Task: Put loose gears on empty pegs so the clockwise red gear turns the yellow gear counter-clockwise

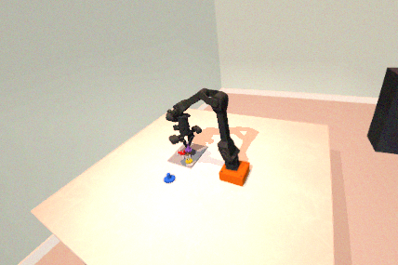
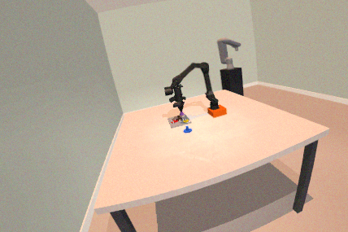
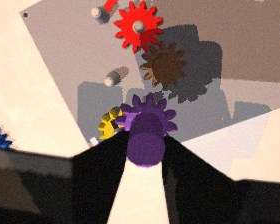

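Right now the purple gear is 1 cm below my gripper tip. From my gripper tip the other things lie so: brown gear: 2 cm ahead, 3 cm to the right, 6 cm below; yellow gear: 1 cm behind, 4 cm to the left, 7 cm below; red gear: 6 cm ahead, 2 cm to the right, 7 cm below.
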